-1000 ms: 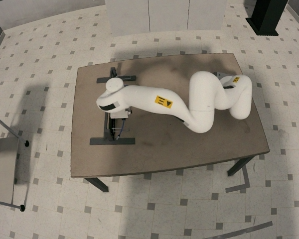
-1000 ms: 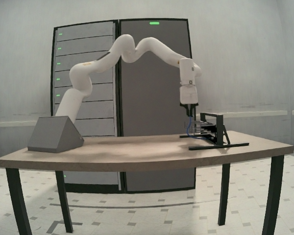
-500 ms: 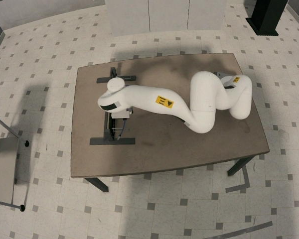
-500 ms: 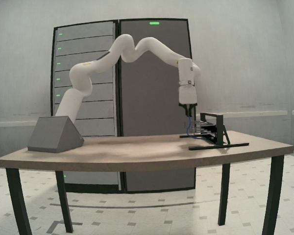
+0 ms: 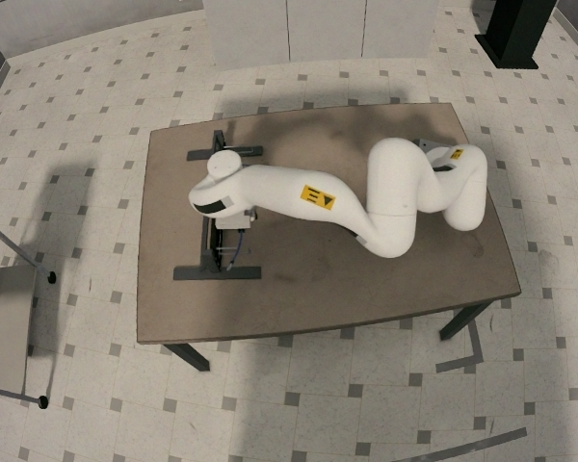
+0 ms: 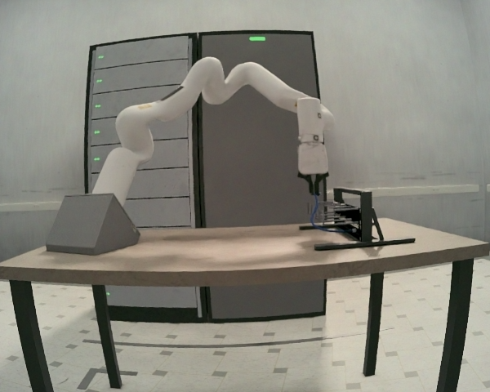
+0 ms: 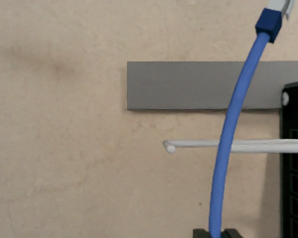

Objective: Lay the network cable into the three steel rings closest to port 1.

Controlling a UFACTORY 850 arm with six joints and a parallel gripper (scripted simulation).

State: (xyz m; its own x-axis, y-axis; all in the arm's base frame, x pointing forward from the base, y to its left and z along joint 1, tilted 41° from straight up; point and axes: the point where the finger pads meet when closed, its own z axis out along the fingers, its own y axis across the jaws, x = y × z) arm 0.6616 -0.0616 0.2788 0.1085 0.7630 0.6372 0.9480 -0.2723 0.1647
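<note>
Now: the plug 50 mm ahead of my hand, 110 mm to the left of it and 20 mm below it. Round my hand: black port rack (80 mm ahead, 160 mm to the right, 80 mm below).
</note>
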